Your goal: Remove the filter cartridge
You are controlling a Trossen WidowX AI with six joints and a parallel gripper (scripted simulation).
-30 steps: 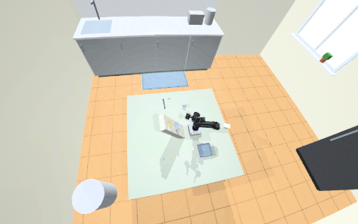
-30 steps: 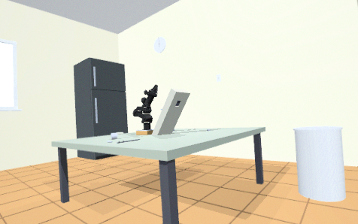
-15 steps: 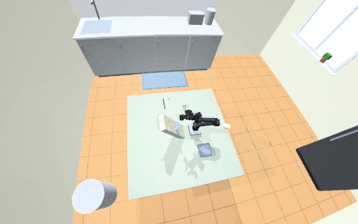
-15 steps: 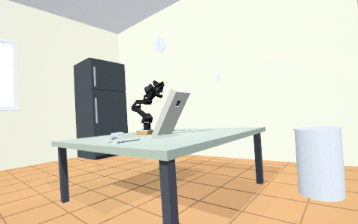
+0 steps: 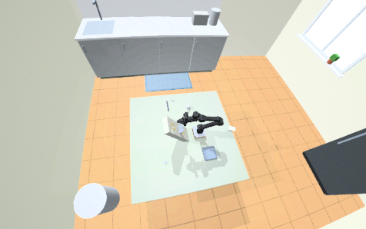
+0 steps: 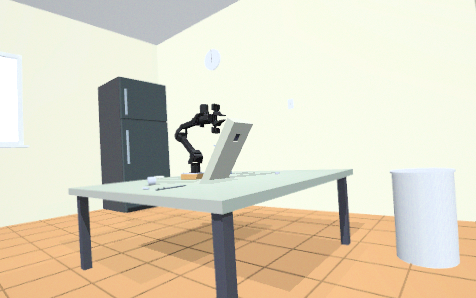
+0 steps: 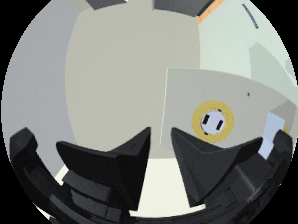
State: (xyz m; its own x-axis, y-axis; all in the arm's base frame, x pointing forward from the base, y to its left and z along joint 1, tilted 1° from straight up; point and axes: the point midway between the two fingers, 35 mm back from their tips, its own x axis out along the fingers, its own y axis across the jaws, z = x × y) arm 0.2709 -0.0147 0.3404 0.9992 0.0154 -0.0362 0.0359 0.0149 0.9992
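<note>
Right now my gripper tip is 5 cm short of the round filter cartridge and 11 cm above it. Round my gripper tip: grey-blue tray (36 cm behind, 29 cm to the left, 37 cm below); white block (77 cm behind, 3 cm to the left, 37 cm below).
</note>
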